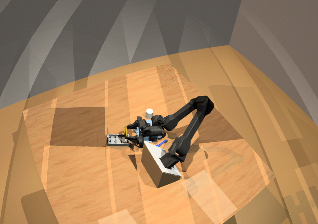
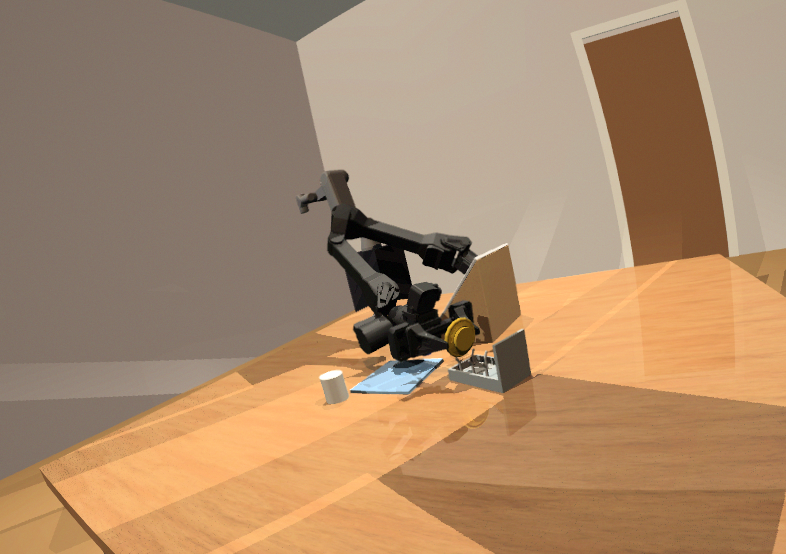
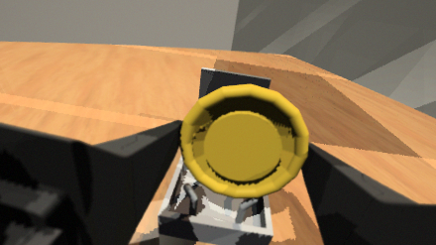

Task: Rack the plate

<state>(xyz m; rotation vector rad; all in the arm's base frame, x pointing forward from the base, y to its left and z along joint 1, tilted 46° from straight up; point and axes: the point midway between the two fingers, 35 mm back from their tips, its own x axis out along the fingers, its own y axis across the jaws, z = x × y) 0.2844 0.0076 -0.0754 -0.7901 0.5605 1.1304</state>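
Now: gripper tip 1 cm short of the grey dish rack, 4 cm to the right of it and 5 cm above it. Round my gripper tip: pale blue mat 2 cm ahead, 15 cm to the right, 7 cm below; blue spoon 10 cm behind, 19 cm to the right, 7 cm below; yellow plate 1 cm to the right.
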